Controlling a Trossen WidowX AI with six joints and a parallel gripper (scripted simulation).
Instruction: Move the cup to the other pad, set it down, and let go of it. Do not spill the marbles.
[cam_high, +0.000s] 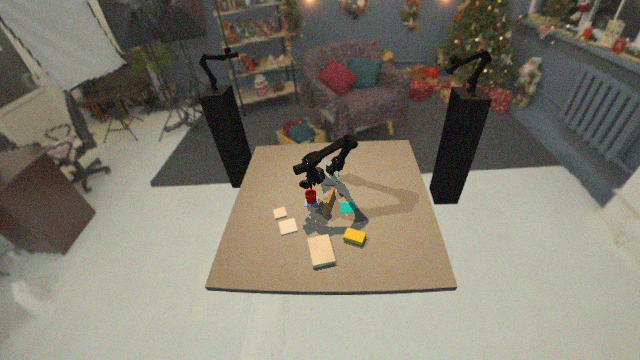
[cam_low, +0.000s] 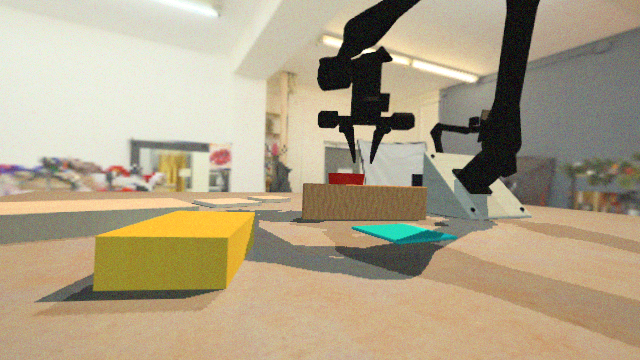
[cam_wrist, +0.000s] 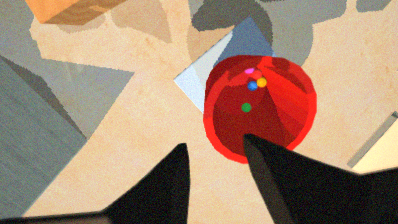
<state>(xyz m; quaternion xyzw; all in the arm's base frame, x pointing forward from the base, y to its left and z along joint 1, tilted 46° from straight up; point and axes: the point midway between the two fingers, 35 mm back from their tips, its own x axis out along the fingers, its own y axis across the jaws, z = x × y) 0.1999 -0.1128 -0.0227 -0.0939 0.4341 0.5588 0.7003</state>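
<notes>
The red cup lies 60 mm below my gripper tip, 30 mm ahead of it and 20 mm to the right of it. Round my gripper tip: tan wooden block 100 mm to the left, 80 mm below, 60 mm ahead; then pale blue pad 100 mm below, 30 mm ahead, 10 mm to the right; then cyan pad 220 mm to the left, 100 mm below, 90 mm ahead.
</notes>
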